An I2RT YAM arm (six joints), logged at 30 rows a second.
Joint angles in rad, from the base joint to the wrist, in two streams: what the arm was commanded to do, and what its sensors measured. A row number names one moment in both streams.
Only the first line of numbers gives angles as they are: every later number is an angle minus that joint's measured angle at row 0.
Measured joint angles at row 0:
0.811 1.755 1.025 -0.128 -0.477 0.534
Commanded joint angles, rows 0 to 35:
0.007 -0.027 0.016 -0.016 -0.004 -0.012
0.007 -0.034 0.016 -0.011 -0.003 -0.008
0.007 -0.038 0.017 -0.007 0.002 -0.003
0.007 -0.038 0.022 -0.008 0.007 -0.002
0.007 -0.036 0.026 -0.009 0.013 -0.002
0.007 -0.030 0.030 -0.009 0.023 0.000
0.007 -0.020 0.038 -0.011 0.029 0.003
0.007 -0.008 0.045 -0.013 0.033 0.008
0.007 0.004 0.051 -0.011 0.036 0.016
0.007 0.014 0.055 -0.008 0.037 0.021
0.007 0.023 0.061 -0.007 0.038 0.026
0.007 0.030 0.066 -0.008 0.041 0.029
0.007 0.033 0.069 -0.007 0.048 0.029
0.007 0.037 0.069 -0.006 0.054 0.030
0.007 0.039 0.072 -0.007 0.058 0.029
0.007 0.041 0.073 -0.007 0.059 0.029
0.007 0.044 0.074 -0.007 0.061 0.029
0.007 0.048 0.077 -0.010 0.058 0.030
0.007 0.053 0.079 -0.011 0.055 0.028
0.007 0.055 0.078 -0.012 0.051 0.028
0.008 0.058 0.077 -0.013 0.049 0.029
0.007 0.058 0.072 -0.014 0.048 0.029
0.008 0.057 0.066 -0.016 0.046 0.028
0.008 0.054 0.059 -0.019 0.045 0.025
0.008 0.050 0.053 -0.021 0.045 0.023
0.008 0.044 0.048 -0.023 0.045 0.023
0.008 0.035 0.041 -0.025 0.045 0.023
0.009 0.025 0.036 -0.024 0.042 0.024
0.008 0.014 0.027 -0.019 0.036 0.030
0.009 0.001 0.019 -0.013 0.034 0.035
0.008 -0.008 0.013 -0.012 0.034 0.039
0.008 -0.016 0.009 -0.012 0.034 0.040
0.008 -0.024 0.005 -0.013 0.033 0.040
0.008 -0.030 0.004 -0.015 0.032 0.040
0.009 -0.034 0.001 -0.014 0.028 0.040
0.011 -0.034 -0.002 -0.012 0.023 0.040
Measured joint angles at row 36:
0.000 -0.010 -0.004 -0.004 0.035 0.035
